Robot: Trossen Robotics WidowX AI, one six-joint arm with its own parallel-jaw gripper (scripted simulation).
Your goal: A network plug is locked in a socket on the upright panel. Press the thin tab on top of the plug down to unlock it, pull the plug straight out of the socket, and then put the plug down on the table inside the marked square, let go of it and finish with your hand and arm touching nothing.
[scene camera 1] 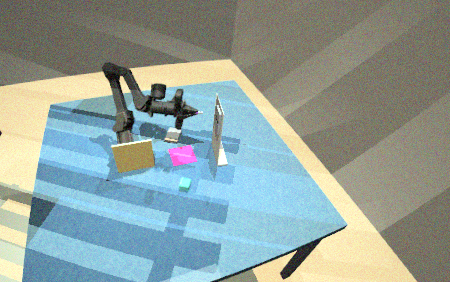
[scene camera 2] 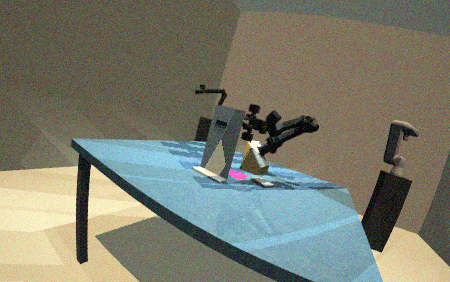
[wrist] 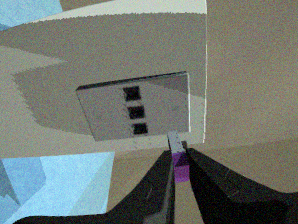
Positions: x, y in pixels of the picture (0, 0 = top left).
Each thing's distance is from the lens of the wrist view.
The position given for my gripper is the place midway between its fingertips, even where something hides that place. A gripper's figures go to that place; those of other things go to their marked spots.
my gripper [wrist: 178, 156]: 10 cm
upright panel [wrist: 83, 83]: 19 cm
